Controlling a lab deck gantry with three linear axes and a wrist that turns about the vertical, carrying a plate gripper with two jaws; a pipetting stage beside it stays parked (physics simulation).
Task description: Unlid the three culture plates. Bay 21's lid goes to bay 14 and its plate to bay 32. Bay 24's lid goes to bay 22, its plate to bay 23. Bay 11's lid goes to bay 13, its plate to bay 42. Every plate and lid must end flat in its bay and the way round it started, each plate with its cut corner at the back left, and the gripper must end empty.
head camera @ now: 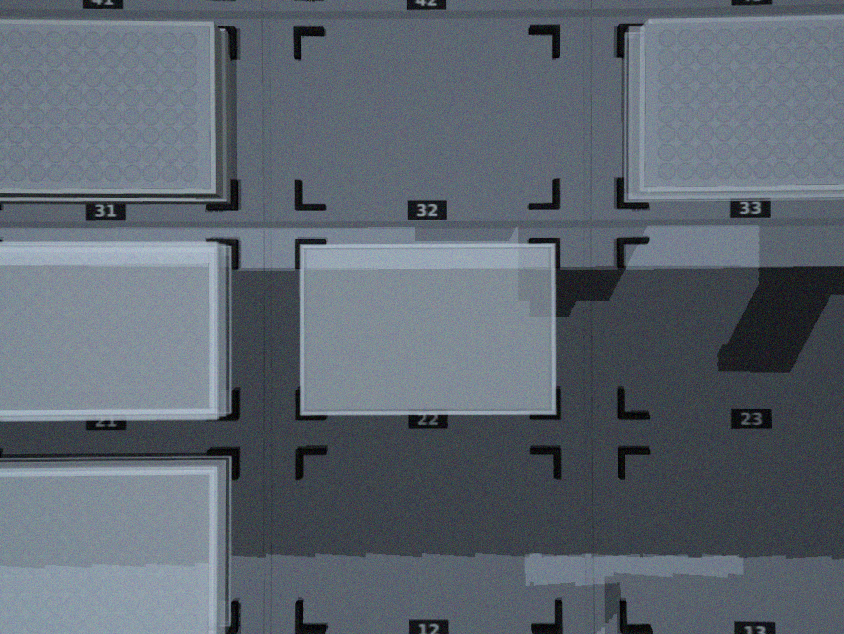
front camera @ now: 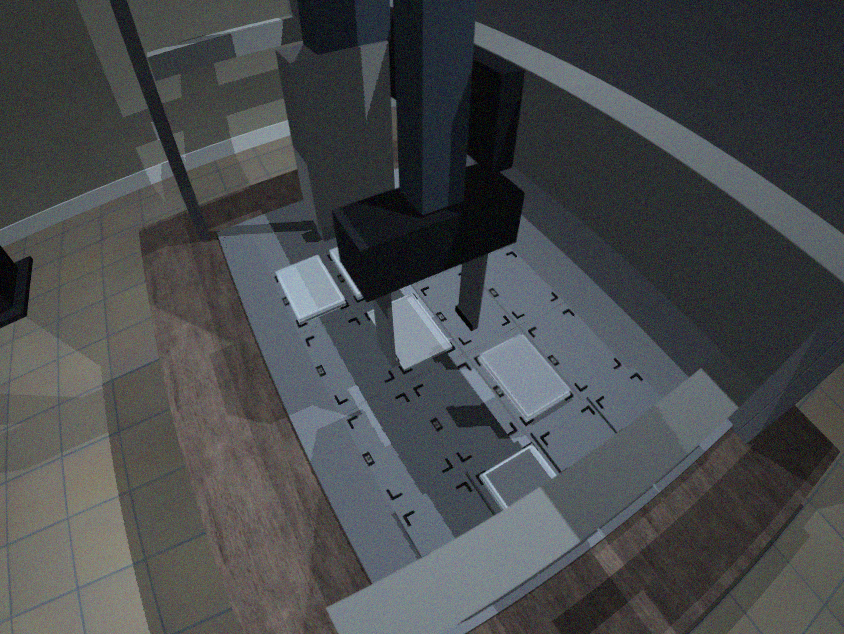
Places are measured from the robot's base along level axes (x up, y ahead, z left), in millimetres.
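Pixels of known places: gripper, fingertip midpoint: [front camera: 428, 336]; robot's base at its link origin: [front camera: 276, 277].
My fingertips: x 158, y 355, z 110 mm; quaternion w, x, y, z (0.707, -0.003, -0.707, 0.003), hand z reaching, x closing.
Ahead of a thing's pixels: the offset from my fingertips to its top centre. "*": to the spot under its first point.
My gripper [front camera: 428, 339] stands open with nothing between its jaws, above bay 22 in the front view; the head view does not show the jaws. A thin pale lid @[dx -151, dy -127, dz +40 mm] [front camera: 419, 330] [head camera: 427, 334] lies flat in bay 22, inside the corner marks. The culture plate in bay 21 @[* dx -142, dy -289, dz -1 mm] [front camera: 343, 271] [head camera: 102, 334] is partly behind the gripper body and looks lidded. The culture plate in bay 11 @[* dx -142, dy -285, dz -66 mm] [front camera: 310, 286] [head camera: 102, 539] looks lidded too. The culture plate in bay 24 @[* dx -130, dy +165, dz +38 mm] [front camera: 518, 474] is partly hidden by the front beam; whether it is lidded is unclear. Bays 32 and 23 hold nothing.
A well plate @[dx -144, dy -291, dz +147 mm] [head camera: 102, 109] is in bay 31, and another well plate @[dx -144, dy +37, dz +147 mm] [front camera: 524, 375] [head camera: 750, 102] is in bay 33. A grey pipetting stage [front camera: 341, 129] stands behind the gripper at the left. A grey beam [front camera: 614, 470] crosses the deck's front, and a dark post [front camera: 160, 116] rises at the left.
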